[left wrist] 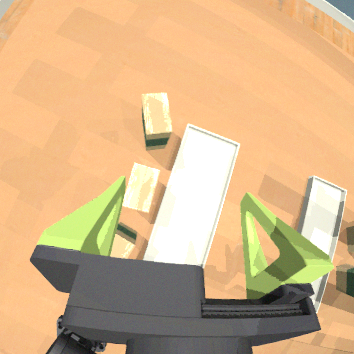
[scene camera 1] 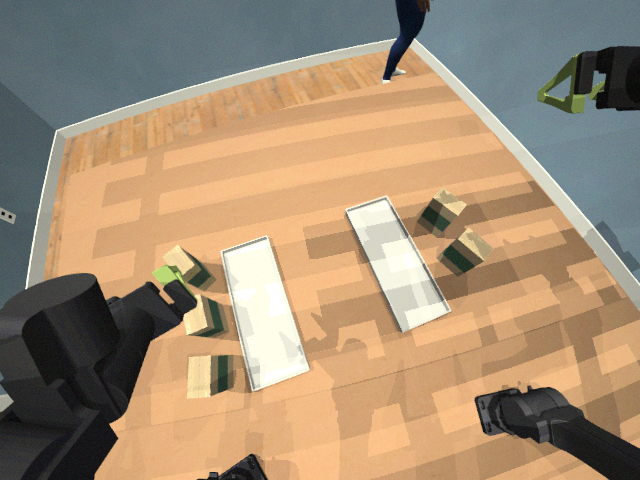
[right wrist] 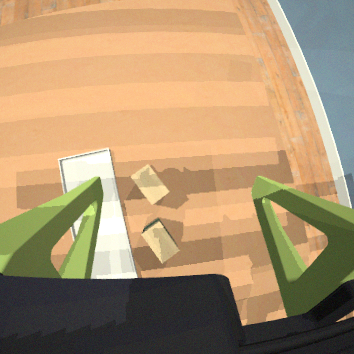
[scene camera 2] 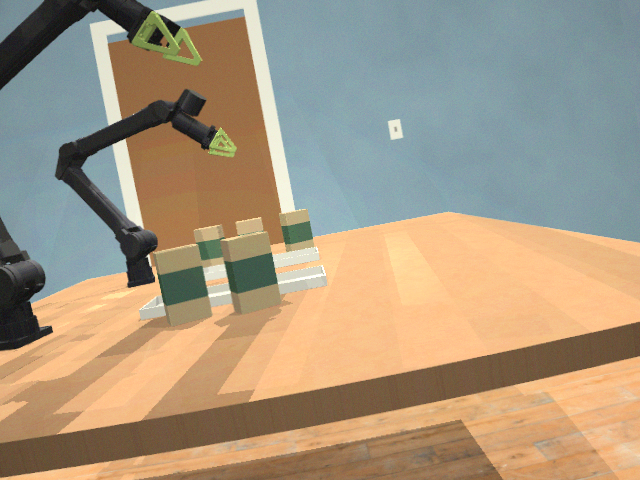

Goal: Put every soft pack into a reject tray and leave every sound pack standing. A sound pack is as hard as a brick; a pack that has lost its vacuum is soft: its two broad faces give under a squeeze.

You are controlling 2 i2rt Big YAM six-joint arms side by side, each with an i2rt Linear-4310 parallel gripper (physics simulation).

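Places are measured from the left arm's base along level axes (x ahead, y left, z up), in centimetres.
Pixels of known places: left gripper, between the fingertips: (left wrist: pixel 185 189) (scene camera 1: pixel 150 284) (scene camera 2: pixel 234 153); right gripper, between the fingertips: (scene camera 1: pixel 564 94) (right wrist: pixel 180 184) (scene camera 2: pixel 189 58); left arm's base, origin of its link: (scene camera 2: pixel 142 283); right arm's base, origin of its link: (scene camera 1: pixel 500 410) (scene camera 2: pixel 21 341).
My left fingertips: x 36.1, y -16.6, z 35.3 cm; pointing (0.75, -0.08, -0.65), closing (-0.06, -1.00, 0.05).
Note:
Ahead of a thing's pixels: the offset from my left fingertips to its middle. "spot": to the spot under its first point. Level surfaces: height alone.
Three tan packs with green bands stand left of a white tray {dx -2.6, dy -8.7, dz -34.2 cm} (scene camera 1: pixel 266 310) (left wrist: pixel 192 200): back {spot: dx +12.4, dy +0.4, dz -21.3 cm} (scene camera 1: pixel 188 266) (left wrist: pixel 156 117), middle (scene camera 1: pixel 204 316) (left wrist: pixel 142 187), front {spot: dx -13.1, dy +6.3, dz -21.3 cm} (scene camera 1: pixel 209 376) (left wrist: pixel 124 241). Two more packs, the back one {dx -11.2, dy -66.3, dz -28.2 cm} (scene camera 1: pixel 442 211) (right wrist: pixel 150 185) and the front one {dx -24.0, dy -62.4, dz -28.2 cm} (scene camera 1: pixel 465 251) (right wrist: pixel 160 241), stand right of a second tray {dx -12.7, dy -48.4, dz -34.2 cm} (scene camera 1: pixel 398 263) (right wrist: pixel 112 225). Both trays are empty. Softness does not show. My left gripper (scene camera 1: pixel 168 276) (scene camera 2: pixel 231 150) (left wrist: pixel 185 189) is open and empty, above the left group. My right gripper (scene camera 1: pixel 566 97) (scene camera 2: pixel 187 57) (right wrist: pixel 180 184) is open and empty, high above the right group.
The wooden table {dz -35.3 cm} (scene camera 2: pixel 465 289) carries everything. The right arm's base (scene camera 1: pixel 491 413) stands at the front right. A person (scene camera 1: pixel 405 36) stands beyond the back edge. In scene camera 2, the two near packs stand in front of the trays and partly hide them.

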